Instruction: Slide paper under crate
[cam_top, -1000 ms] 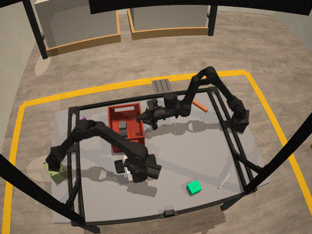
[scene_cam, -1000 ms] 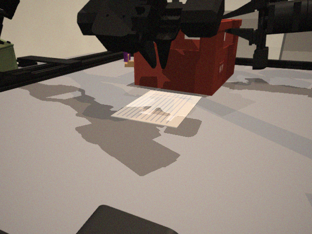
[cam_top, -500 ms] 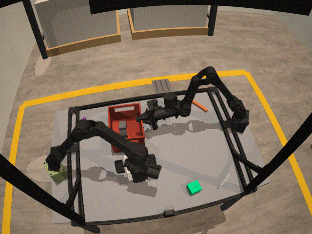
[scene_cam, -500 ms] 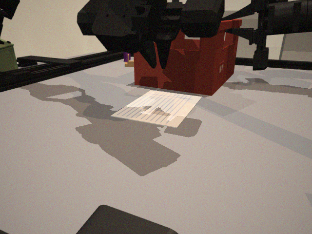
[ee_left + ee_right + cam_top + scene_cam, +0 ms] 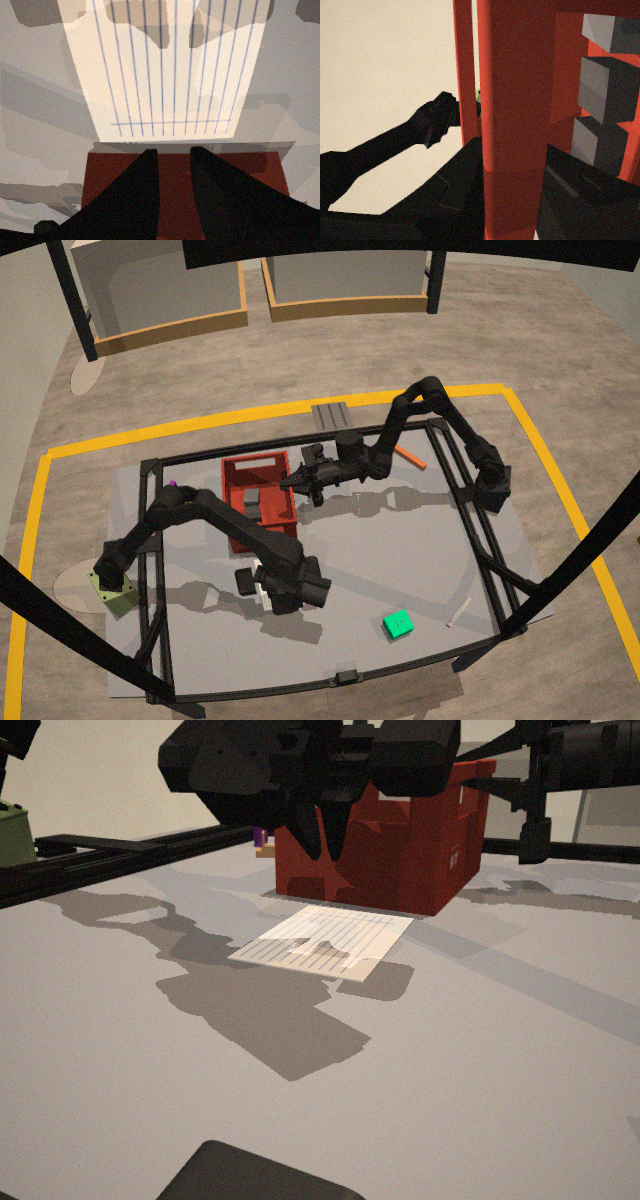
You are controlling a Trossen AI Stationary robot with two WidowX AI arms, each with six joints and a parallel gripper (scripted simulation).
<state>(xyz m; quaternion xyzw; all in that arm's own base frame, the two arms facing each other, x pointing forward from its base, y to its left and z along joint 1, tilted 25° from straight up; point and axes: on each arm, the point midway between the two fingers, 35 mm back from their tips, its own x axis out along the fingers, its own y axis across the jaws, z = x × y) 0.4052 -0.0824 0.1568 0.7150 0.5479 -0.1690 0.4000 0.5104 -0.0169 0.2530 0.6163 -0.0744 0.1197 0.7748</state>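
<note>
The sheet of paper lies 100 mm below my left hand and 30 mm ahead of it. The rest, counted from my left hand: white stick: 410 mm to the right, 220 mm behind, 90 mm below; purple piece: 400 mm ahead, 230 mm to the left, 90 mm below; green block: 240 mm to the right, 190 mm behind, 70 mm below.
</note>
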